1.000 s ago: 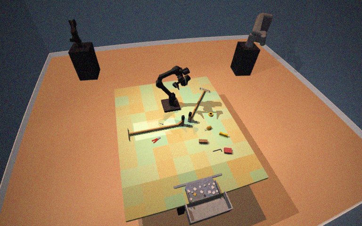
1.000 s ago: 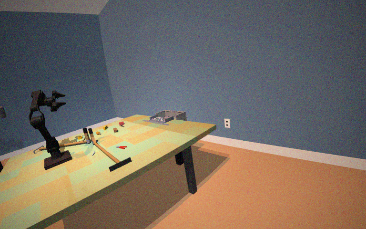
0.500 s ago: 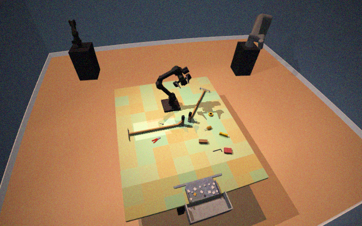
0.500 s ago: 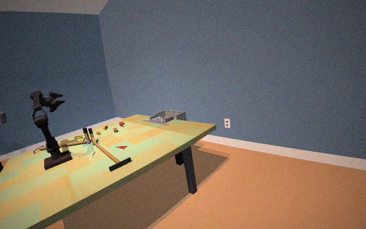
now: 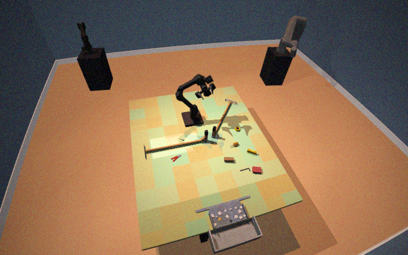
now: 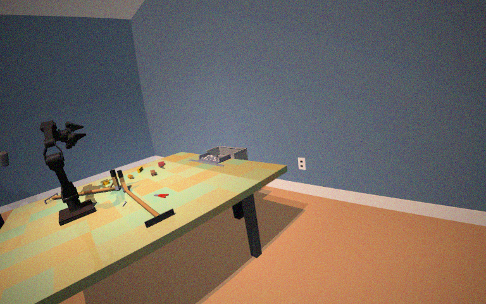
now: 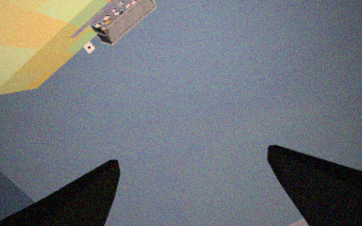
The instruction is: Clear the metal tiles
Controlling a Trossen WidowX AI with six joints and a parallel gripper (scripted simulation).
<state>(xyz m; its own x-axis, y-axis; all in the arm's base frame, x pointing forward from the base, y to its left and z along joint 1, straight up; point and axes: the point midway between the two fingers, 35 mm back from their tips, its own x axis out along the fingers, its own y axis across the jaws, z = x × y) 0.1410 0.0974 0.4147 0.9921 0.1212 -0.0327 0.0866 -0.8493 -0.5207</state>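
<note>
The long scraper is 37 cm below my gripper tip, 29 cm to the right of it and 17 cm ahead of it. From my gripper tip the other things lie so: yellow ring: 43 cm below, 34 cm to the left, 3 cm ahead; orange screwdriver: 42 cm below, 26 cm to the left, 22 cm ahead; brown block: 42 cm below, 38 cm ahead, 16 cm to the left.
</note>
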